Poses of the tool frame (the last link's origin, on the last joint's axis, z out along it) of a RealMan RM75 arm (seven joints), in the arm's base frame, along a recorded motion.
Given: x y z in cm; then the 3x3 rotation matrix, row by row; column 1 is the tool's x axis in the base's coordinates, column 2 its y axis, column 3 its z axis. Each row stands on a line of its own.
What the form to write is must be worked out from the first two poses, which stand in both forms.
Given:
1:
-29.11 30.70 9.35
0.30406 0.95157 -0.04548
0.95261 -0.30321 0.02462
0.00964 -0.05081 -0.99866
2:
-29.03 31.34 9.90
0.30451 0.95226 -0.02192
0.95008 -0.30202 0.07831
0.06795 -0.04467 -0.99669
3:
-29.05 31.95 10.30
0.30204 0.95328 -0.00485
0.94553 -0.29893 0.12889
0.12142 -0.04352 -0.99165
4:
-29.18 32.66 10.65
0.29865 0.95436 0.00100
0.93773 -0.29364 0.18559
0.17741 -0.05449 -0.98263
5:
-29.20 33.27 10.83
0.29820 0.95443 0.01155
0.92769 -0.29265 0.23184
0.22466 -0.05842 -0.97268
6:
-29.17 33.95 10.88
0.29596 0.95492 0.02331
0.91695 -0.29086 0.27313
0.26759 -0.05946 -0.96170
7:
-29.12 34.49 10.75
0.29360 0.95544 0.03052
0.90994 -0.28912 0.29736
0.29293 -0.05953 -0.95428
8:
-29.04 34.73 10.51
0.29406 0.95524 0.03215
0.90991 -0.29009 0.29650
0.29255 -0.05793 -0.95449
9:
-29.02 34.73 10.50
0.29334 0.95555 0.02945
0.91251 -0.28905 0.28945
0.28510 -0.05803 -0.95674
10:
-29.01 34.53 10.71
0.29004 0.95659 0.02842
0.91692 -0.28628 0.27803
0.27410 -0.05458 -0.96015
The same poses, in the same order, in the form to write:
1: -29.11 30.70 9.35 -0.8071 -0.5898 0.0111 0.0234
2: -29.03 31.34 9.90 -0.8067 -0.5895 -0.0143 0.0381
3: -29.05 31.95 10.30 -0.8051 -0.5896 -0.0362 0.0535
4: -29.18 32.66 10.65 -0.8023 -0.5896 -0.0556 0.0748
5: -29.20 33.27 10.83 -0.8006 -0.5878 -0.0738 0.0906
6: -29.17 33.95 10.88 -0.7982 -0.5863 -0.0911 0.1042
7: -29.12 34.49 10.75 -0.7964 -0.5856 -0.1015 0.1120
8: -29.04 34.73 10.51 -0.7967 -0.5853 -0.1019 0.1112
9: -29.02 34.73 10.50 -0.7967 -0.5862 -0.0987 0.1090
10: -29.01 34.53 10.71 -0.7963 -0.5882 -0.0950 0.1044
